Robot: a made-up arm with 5 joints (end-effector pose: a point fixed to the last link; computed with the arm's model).
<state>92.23 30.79 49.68 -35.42 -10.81</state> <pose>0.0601 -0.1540 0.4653 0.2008 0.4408 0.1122 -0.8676</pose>
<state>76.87 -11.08 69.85 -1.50 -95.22</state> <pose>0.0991 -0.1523 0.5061 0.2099 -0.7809 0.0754 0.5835</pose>
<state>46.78 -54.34 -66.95 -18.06 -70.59</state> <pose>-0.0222 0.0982 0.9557 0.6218 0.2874 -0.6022 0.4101</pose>
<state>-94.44 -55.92 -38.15 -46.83 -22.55</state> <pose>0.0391 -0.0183 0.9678 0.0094 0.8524 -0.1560 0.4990</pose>
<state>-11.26 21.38 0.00 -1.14 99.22</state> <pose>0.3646 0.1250 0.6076 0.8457 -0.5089 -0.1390 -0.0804</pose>
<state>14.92 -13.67 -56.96 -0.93 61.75</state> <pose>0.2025 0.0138 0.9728 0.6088 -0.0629 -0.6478 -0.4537</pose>
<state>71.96 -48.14 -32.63 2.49 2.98</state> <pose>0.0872 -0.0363 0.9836 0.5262 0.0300 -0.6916 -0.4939</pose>
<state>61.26 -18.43 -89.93 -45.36 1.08</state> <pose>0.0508 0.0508 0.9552 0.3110 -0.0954 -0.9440 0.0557</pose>
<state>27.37 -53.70 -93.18 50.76 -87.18</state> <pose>-0.0840 0.0901 0.8941 0.5870 0.6628 -0.3145 0.3425</pose>
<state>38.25 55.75 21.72 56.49 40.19</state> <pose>0.1865 -0.0527 0.4197 0.3801 -0.0265 0.8910 -0.2468</pose>
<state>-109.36 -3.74 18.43 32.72 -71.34</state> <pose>-0.0556 0.2869 0.6361 0.6758 -0.0081 0.7367 0.0219</pose>
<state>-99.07 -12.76 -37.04 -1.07 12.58</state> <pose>-0.0095 0.2264 0.9293 0.7089 0.5112 -0.0039 0.4859</pose>
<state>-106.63 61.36 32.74 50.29 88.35</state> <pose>-0.0179 0.0637 0.4218 0.0312 -0.8250 0.1363 0.5476</pose>
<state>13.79 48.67 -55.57 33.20 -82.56</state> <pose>0.3996 -0.0667 0.6639 0.3484 0.7765 0.2646 -0.4536</pose>
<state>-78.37 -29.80 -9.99 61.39 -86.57</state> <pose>0.0884 0.2434 0.8452 0.5333 0.3831 0.7528 -0.0451</pose>
